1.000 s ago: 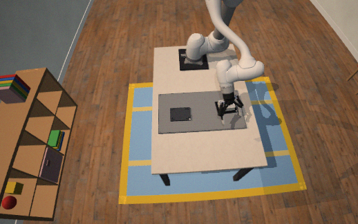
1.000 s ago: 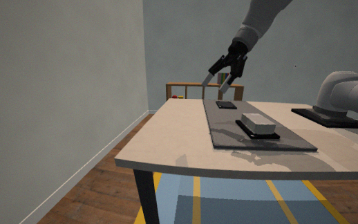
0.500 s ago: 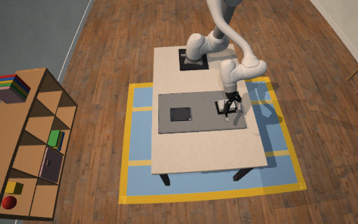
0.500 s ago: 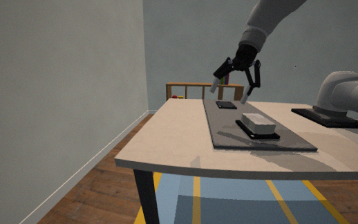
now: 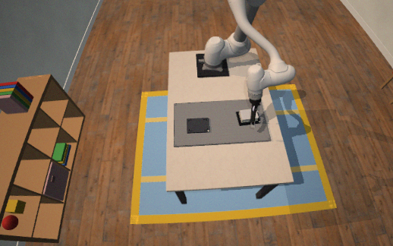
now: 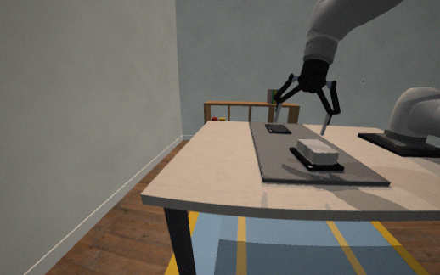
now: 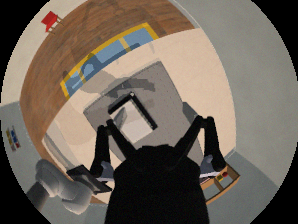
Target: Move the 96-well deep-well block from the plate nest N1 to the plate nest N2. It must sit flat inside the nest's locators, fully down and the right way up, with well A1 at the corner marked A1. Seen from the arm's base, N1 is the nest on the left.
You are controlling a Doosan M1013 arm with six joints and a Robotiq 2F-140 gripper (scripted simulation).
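The 96-well deep-well block lies 8 cm behind my hand, 3 cm to the right of it and 9 cm below it.
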